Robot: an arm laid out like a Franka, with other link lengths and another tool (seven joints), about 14 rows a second.
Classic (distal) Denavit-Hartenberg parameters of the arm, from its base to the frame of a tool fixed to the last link. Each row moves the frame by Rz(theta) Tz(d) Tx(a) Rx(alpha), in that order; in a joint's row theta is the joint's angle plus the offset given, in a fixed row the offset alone. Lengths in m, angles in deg.
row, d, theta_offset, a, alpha
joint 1, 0.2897, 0, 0, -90
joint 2, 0, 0, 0, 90
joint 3, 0.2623, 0, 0.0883, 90
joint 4, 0, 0, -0.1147, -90
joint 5, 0.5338, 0, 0, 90
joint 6, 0, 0, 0.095, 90
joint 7, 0.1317, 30.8, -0.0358, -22.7
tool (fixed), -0.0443, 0, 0, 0
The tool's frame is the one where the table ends.
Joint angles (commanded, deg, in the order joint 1, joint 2, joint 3, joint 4, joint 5, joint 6, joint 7), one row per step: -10.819, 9.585, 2.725, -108.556, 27.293, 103.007, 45.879; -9.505, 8.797, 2.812, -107.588, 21.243, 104.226, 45.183; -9.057, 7.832, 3.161, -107.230, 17.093, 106.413, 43.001; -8.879, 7.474, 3.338, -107.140, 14.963, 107.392, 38.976; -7.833, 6.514, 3.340, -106.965, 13.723, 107.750, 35.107; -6.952, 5.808, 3.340, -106.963, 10.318, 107.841, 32.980; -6.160, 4.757, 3.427, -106.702, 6.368, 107.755, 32.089; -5.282, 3.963, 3.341, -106.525, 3.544, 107.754, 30.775; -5.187, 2.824, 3.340, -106.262, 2.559, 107.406, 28.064; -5.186, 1.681, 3.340, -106.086, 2.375, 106.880, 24.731; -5.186, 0.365, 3.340, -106.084, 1.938, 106.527, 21.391; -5.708, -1.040, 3.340, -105.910, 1.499, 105.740, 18.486; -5.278, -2.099, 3.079, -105.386, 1.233, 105.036, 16.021; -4.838, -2.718, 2.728, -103.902, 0.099, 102.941, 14.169; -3.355, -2.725, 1.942, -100.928, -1.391, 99.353, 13.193
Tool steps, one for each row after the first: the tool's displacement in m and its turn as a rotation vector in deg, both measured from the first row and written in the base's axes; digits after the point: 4 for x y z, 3 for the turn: 0.0029, 0.0125, 0.0164, -5.859, -2.430, 4.329; 0.0045, 0.0183, 0.0325, -10.050, -6.147, 8.192; 0.0028, 0.0214, 0.0382, -11.752, -8.761, 12.914; 0.0003, 0.0345, 0.0524, -12.674, -11.517, 17.939; -0.0030, 0.0435, 0.0590, -15.478, -12.546, 22.402; -0.0057, 0.0515, 0.0722, -19.038, -13.430, 25.915; -0.0082, 0.0592, 0.0823, -21.544, -14.340, 29.172; -0.0120, 0.0596, 0.0985, -22.402, -15.870, 32.192; -0.0169, 0.0595, 0.1141, -22.439, -17.423, 35.397; -0.0227, 0.0590, 0.1298, -22.799, -19.033, 38.699; -0.0289, 0.0520, 0.1477, -23.259, -20.210, 41.116; -0.0337, 0.0537, 0.1654, -23.561, -21.544, 43.678; -0.0380, 0.0533, 0.1855, -24.300, -21.595, 46.080; -0.0412, 0.0597, 0.2121, -25.068, -20.860, 48.348
